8 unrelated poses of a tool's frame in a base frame.
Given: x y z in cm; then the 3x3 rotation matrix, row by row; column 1 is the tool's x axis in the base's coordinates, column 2 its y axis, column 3 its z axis. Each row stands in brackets.
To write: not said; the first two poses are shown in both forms.
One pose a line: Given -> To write
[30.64 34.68 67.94], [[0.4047 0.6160 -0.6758], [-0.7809 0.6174 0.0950], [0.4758 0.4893 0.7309]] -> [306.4 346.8 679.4], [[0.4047 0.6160 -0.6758], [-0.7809 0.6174 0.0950], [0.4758 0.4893 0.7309]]
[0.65 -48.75 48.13], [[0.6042 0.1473 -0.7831], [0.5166 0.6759 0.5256], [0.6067 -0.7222 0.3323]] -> [6.5 -487.5 481.3], [[0.6042 0.1473 -0.7831], [0.5166 0.6759 0.5256], [0.6067 -0.7222 0.3323]]
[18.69 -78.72 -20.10], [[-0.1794 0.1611 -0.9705], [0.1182 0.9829 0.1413], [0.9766 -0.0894 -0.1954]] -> [186.9 -787.2 -201.0], [[-0.1794 0.1611 -0.9705], [0.1182 0.9829 0.1413], [0.9766 -0.0894 -0.1954]]
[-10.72 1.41 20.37], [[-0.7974 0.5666 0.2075], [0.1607 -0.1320 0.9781], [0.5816 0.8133 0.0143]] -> [-107.2 14.1 203.7], [[-0.7974 0.5666 0.2075], [0.1607 -0.1320 0.9781], [0.5816 0.8133 0.0143]]
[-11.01 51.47 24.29], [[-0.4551 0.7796 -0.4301], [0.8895 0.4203 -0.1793], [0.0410 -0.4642 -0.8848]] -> [-110.1 514.7 242.9], [[-0.4551 0.7796 -0.4301], [0.8895 0.4203 -0.1793], [0.0410 -0.4642 -0.8848]]
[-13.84 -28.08 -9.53], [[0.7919 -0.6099 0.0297], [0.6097 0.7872 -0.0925], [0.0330 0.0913 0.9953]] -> [-138.4 -280.8 -95.3], [[0.7919 -0.6099 0.0297], [0.6097 0.7872 -0.0925], [0.0330 0.0913 0.9953]]
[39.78 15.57 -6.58], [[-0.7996 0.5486 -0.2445], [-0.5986 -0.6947 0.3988], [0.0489 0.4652 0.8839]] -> [397.8 155.7 -65.8], [[-0.7996 0.5486 -0.2445], [-0.5986 -0.6947 0.3988], [0.0489 0.4652 0.8839]]
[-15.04 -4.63 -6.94], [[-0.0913 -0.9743 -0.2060], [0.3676 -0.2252 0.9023], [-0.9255 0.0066 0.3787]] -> [-150.4 -46.3 -69.4], [[-0.0913 -0.9743 -0.2060], [0.3676 -0.2252 0.9023], [-0.9255 0.0066 0.3787]]
